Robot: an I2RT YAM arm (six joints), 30 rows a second.
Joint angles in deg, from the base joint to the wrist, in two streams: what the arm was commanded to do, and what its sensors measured. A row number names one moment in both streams.
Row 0, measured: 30.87, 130.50, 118.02, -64.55, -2.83, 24.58
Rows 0 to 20, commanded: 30.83, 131.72, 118.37, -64.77, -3.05, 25.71; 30.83, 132.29, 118.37, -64.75, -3.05, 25.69; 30.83, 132.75, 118.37, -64.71, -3.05, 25.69; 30.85, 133.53, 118.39, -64.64, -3.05, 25.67; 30.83, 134.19, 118.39, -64.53, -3.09, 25.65; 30.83, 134.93, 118.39, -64.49, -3.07, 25.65; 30.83, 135.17, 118.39, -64.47, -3.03, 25.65; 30.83, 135.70, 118.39, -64.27, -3.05, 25.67; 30.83, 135.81, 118.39, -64.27, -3.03, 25.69; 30.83, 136.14, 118.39, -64.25, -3.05, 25.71; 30.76, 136.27, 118.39, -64.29, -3.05, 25.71; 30.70, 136.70, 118.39, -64.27, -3.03, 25.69; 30.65, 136.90, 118.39, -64.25, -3.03, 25.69; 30.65, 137.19, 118.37, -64.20, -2.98, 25.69; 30.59, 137.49, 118.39, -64.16, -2.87, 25.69; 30.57, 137.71, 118.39, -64.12, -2.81, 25.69; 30.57, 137.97, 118.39, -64.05, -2.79, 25.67; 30.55, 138.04, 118.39, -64.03, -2.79, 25.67; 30.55, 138.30, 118.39, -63.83, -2.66, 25.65; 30.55, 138.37, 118.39, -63.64, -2.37, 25.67; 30.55, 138.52, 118.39, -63.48, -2.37, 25.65
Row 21, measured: 30.87, 137.01, 118.02, -63.64, -2.98, 25.36
